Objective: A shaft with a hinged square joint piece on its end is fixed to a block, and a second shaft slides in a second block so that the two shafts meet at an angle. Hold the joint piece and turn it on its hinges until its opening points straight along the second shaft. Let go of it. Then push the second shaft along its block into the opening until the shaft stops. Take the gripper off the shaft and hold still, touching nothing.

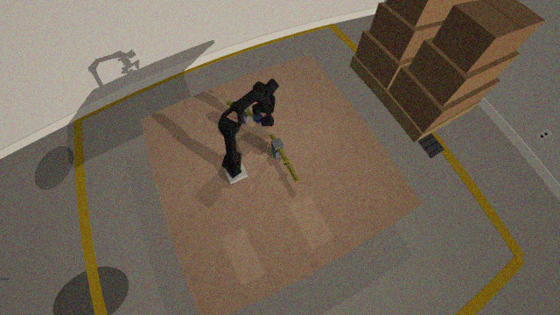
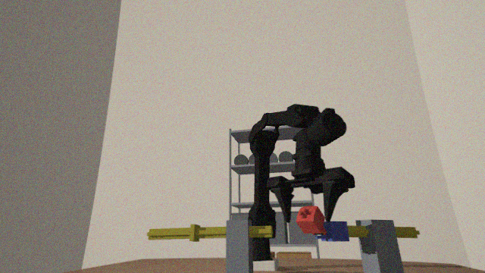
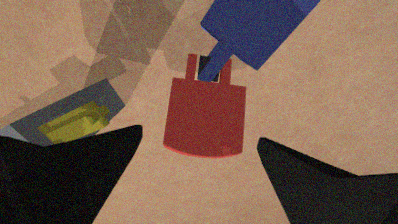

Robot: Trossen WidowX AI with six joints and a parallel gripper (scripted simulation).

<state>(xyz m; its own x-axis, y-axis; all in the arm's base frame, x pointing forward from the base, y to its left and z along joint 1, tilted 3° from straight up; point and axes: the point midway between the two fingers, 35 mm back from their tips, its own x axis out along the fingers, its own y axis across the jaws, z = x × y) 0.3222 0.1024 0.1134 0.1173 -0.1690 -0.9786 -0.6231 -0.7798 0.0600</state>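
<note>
Now: the red joint piece 2 cm behind my gripper tip and 1 cm to the left of it.
</note>
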